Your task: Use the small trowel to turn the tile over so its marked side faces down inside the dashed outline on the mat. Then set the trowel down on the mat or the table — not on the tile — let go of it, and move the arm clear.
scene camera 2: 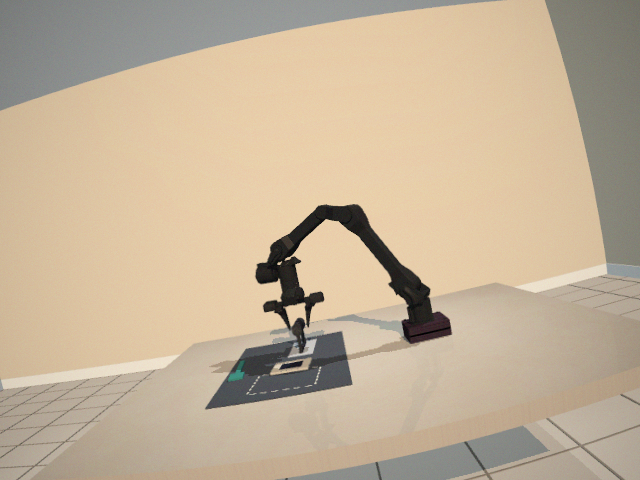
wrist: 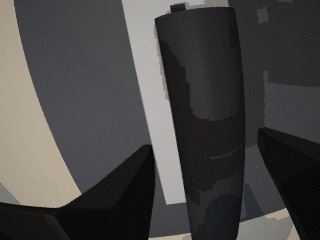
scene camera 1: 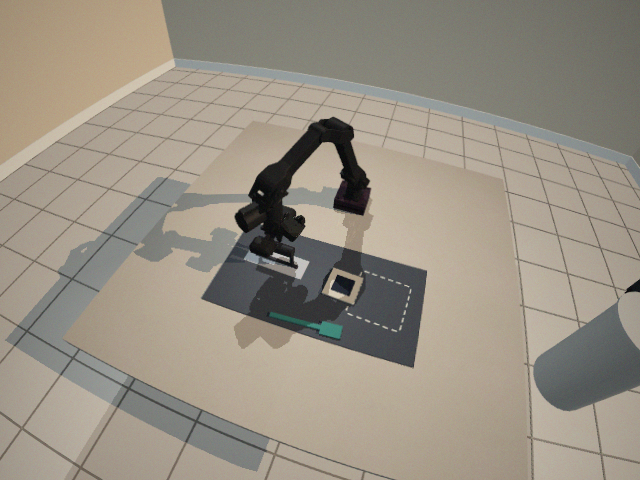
Labels:
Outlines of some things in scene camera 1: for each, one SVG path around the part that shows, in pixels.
My gripper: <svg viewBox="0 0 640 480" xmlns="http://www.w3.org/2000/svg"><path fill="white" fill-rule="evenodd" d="M305 217L302 215L296 217L296 211L293 208L282 205L283 212L280 217L276 219L266 218L266 221L263 222L260 230L265 231L265 237L255 237L249 245L250 252L264 258L269 258L277 247L277 244L274 244L274 238L276 237L277 241L281 242L282 237L285 236L290 242L294 242L306 227Z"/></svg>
A tile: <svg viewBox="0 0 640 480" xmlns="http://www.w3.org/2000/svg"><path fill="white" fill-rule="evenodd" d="M333 268L322 294L354 305L364 278Z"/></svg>

